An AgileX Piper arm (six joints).
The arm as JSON. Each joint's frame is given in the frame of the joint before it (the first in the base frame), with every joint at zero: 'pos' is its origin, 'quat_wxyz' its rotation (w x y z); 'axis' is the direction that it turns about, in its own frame. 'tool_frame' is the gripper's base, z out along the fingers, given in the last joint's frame.
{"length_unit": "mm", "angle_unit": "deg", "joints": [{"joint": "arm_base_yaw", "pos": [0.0, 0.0, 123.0], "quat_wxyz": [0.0, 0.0, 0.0, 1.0], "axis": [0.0, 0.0, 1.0]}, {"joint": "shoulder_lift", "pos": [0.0, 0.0, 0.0], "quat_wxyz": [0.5, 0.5, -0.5, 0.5], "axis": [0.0, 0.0, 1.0]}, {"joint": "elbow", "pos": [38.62, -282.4, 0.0], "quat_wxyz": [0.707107, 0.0, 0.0, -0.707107], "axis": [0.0, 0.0, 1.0]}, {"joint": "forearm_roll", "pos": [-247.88, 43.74, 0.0], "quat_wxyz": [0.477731, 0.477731, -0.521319, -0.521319], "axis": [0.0, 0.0, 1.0]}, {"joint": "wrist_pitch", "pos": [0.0, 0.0, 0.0], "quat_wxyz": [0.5, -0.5, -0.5, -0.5], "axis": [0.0, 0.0, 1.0]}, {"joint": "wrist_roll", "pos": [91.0, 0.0, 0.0], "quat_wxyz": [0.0, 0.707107, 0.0, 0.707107], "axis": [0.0, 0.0, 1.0]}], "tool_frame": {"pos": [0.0, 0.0, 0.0], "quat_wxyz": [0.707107, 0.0, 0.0, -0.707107]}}
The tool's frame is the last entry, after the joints.
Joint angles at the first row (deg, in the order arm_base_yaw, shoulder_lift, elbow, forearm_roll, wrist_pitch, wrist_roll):
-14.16 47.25 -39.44 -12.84 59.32 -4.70
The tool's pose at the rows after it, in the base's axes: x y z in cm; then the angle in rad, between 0 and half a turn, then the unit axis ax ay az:
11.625 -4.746 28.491 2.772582 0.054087 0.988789 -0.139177
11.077 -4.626 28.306 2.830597 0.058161 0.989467 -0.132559
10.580 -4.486 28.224 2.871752 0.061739 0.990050 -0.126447
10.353 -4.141 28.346 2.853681 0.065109 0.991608 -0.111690
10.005 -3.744 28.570 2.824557 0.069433 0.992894 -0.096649
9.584 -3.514 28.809 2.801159 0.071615 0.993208 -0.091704
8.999 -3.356 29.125 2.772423 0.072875 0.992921 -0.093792
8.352 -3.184 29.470 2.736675 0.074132 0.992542 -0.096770
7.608 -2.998 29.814 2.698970 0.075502 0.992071 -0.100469
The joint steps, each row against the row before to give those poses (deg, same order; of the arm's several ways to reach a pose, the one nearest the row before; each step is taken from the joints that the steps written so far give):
0.00 -0.09 0.00 0.40 4.35 0.00
0.00 -0.13 0.00 0.22 3.55 0.00
0.00 -0.35 0.00 0.34 2.81 0.00
0.00 -0.96 0.00 1.92 0.23 -0.10
0.00 -1.46 0.00 2.03 0.13 0.00
0.00 -1.49 0.00 0.82 0.27 0.00
-0.01 -1.94 0.00 0.09 0.27 -0.01
0.01 -2.20 0.00 0.05 0.12 0.01
0.00 -2.43 0.00 0.00 0.23 0.00

